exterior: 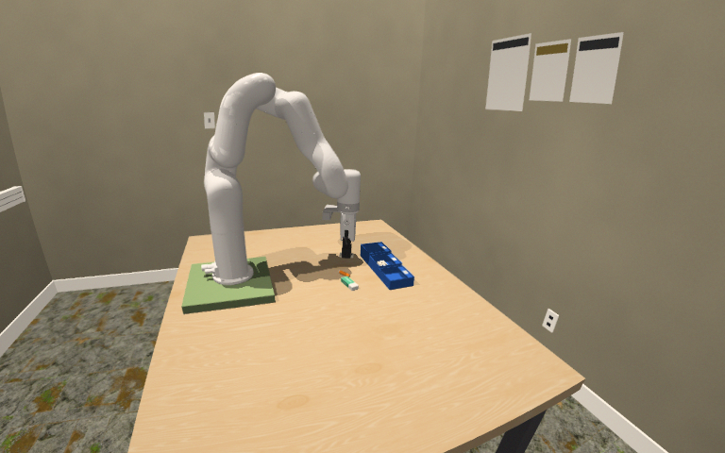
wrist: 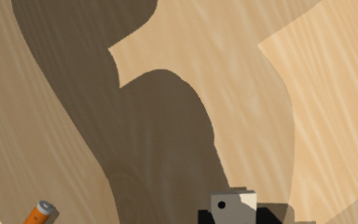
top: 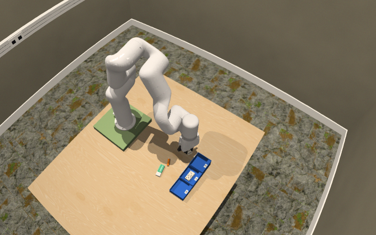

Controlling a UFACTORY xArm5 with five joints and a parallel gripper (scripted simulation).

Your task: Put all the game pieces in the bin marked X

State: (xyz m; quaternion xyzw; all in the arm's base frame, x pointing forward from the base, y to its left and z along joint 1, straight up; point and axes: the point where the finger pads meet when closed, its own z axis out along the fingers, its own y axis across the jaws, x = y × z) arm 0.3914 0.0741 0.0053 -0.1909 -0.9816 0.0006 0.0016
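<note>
Right now the bin is 11 cm to the right of my hand, 10 cm ahead of it and 1 cm below it. Also, from my hand: orange battery (11 cm to the right, 4 cm behind, 3 cm below); then green-and-white item (19 cm to the right, 5 cm behind, 3 cm below).
</note>
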